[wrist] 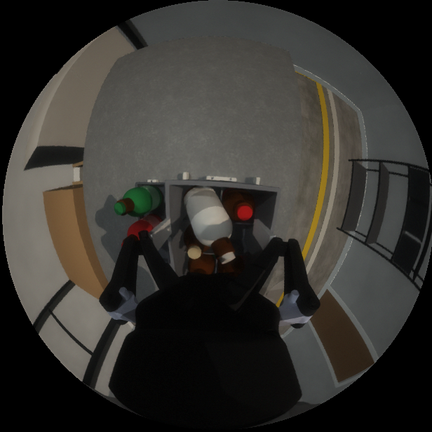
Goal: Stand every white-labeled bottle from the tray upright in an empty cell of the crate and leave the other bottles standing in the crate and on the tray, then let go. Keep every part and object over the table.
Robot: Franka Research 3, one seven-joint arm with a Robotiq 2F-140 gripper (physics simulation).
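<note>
A white-labeled bottle with a brown neck and white cap leans at a slant inside the grey crate, its base by the far wall and its neck toward the gripper's base. Whether its base sits fully in one cell is hidden. A red-capped brown bottle stands to its right. A cream-capped bottle and another brown bottle are on the near side. My gripper is wide open, with its fingers on either side of the white-labeled bottle and apart from it.
A green bottle and a red bottle stand to the left of the crate, by a grey wall. My left finger is close to the red bottle. A brown box is at the far left, and a dark rack is at the right.
</note>
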